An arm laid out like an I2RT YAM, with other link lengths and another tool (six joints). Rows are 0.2 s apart.
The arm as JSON. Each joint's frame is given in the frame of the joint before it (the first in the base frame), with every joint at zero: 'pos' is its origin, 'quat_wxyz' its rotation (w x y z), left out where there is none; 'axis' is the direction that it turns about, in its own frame. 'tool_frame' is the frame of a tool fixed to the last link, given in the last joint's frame.
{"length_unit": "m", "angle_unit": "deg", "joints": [
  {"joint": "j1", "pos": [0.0, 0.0, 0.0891], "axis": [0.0, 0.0, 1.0]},
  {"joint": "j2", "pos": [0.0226, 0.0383, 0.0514], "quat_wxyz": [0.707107, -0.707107, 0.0, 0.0], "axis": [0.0, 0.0, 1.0]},
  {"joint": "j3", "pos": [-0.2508, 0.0, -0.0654], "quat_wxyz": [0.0, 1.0, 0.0, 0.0], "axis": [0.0, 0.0, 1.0]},
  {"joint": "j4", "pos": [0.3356, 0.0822, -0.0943], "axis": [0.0, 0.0, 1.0]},
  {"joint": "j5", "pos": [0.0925, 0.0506, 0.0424], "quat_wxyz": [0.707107, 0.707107, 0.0, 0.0], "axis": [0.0, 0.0, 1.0]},
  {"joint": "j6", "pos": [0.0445, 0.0, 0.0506], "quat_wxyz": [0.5, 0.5, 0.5, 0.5], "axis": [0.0, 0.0, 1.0]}
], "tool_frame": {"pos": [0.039, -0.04, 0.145], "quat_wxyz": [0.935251, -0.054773, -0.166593, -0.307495]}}
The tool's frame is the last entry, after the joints.
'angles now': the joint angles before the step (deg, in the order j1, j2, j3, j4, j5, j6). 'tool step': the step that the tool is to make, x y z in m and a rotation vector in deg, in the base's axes. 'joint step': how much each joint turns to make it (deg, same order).
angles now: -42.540, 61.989, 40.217, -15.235, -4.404, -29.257
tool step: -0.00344, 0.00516, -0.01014, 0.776, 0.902, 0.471
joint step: 0.003, -0.734, -1.278, -0.670, -0.348, -0.317
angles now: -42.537, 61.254, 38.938, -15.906, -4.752, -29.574
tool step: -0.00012, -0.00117, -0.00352, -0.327, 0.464, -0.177
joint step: 0.063, 0.423, -0.219, 0.499, 0.532, -0.287
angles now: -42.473, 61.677, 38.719, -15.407, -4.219, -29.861
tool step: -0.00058, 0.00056, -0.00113, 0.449, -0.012, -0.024
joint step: -0.064, -0.054, -0.009, -0.321, -0.242, 0.241
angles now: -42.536, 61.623, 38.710, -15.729, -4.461, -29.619
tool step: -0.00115, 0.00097, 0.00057, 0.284, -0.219, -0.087
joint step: -0.048, -0.451, -0.180, -0.278, -0.193, 0.304
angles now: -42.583, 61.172, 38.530, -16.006, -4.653, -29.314
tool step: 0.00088, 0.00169, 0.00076, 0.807, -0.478, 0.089
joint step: 0.059, -0.087, 0.198, -0.418, -0.597, 0.700
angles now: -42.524, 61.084, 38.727, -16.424, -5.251, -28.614
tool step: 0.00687, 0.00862, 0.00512, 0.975, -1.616, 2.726
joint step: -0.014, -0.562, 0.067, -0.132, -3.271, -0.292
